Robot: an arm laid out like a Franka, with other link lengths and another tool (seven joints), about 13 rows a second.
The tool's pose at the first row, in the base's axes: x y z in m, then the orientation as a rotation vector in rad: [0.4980 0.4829 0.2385 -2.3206 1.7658 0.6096]
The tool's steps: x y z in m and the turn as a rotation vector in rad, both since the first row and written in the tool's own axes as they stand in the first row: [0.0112 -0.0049 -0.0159 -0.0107 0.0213 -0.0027]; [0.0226 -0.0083 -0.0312 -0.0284 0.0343 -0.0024]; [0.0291 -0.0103 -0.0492 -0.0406 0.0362 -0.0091]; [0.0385 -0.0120 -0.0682 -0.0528 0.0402 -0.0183]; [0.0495 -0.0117 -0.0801 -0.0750 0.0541 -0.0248]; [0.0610 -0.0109 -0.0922 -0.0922 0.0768 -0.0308]
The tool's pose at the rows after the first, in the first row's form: [0.5086 0.4686 0.2477 -2.3447 1.7726 0.5976]; [0.5177 0.4539 0.2564 -2.3654 1.7802 0.6019]; [0.5250 0.4421 0.2698 -2.3798 1.7735 0.6114]; [0.5329 0.4273 0.2829 -2.3976 1.7643 0.6182]; [0.5376 0.4131 0.2891 -2.4270 1.7635 0.6252]; [0.5421 0.3983 0.2954 -2.4592 1.7664 0.6174]
